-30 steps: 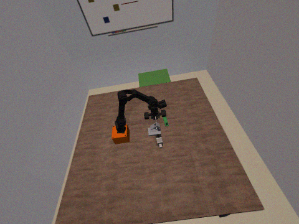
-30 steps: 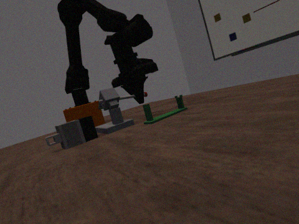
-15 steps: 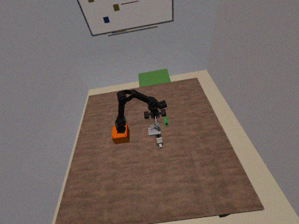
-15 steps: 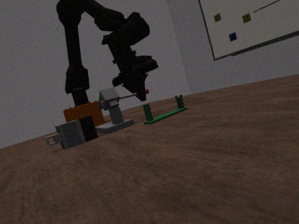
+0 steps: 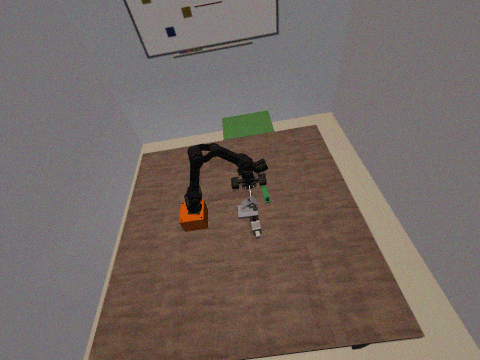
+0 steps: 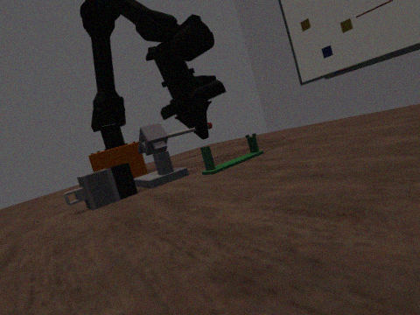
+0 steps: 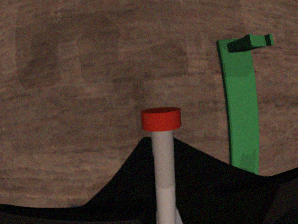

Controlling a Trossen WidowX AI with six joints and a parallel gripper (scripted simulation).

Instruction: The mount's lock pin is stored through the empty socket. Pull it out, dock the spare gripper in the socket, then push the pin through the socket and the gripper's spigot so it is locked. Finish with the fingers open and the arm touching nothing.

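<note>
My gripper tip is 90 mm short of the green rack, 10 mm to the right of it and 40 mm above it. From my gripper tip the other things lie so: grey mount 10 mm ahead, 120 mm to the right, 10 mm below; then spare gripper 40 mm ahead, 230 mm to the right, 30 mm below.
</note>
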